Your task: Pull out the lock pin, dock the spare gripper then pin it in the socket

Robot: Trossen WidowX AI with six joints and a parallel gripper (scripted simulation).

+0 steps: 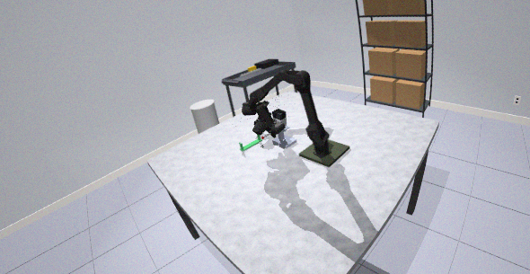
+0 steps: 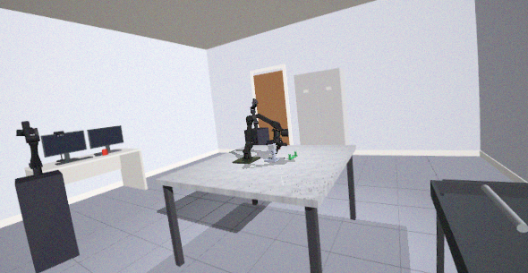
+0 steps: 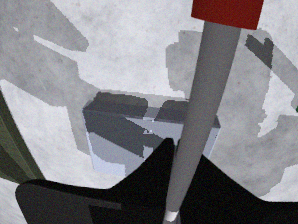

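Right now the mount is 50 mm to the right of my gripper tip. Also, from my gripper tip: green holder (110 mm ahead, 100 mm to the left, 20 mm below); spare gripper (50 mm to the right, 80 mm above).
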